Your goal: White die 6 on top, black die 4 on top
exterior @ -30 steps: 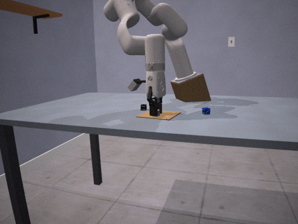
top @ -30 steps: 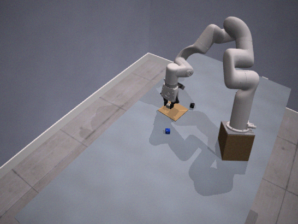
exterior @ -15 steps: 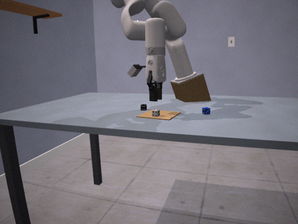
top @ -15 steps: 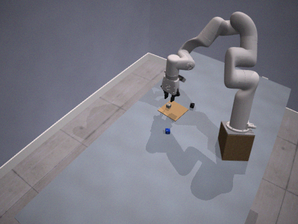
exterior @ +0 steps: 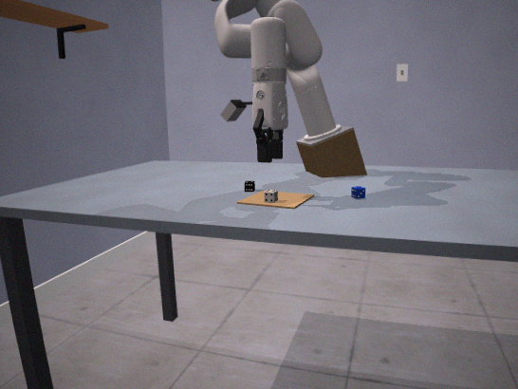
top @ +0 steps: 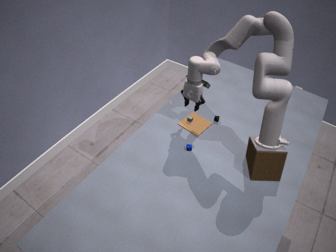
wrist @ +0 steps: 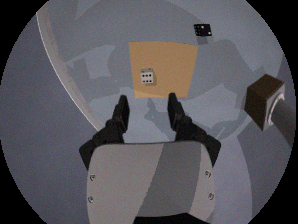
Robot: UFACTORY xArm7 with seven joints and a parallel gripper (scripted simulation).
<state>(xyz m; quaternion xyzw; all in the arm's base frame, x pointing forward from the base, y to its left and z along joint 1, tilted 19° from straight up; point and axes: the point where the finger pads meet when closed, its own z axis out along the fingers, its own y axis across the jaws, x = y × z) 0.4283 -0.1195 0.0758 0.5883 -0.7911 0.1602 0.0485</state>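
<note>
Right now my hand is 14 cm past the black die, 7 cm to the left of it and 10 cm above it. Round my hand: blue die (6 cm behind, 21 cm to the left, 10 cm below); then white die (10 cm below); then mat (4 cm behind, 1 cm to the left, 11 cm below).
</note>
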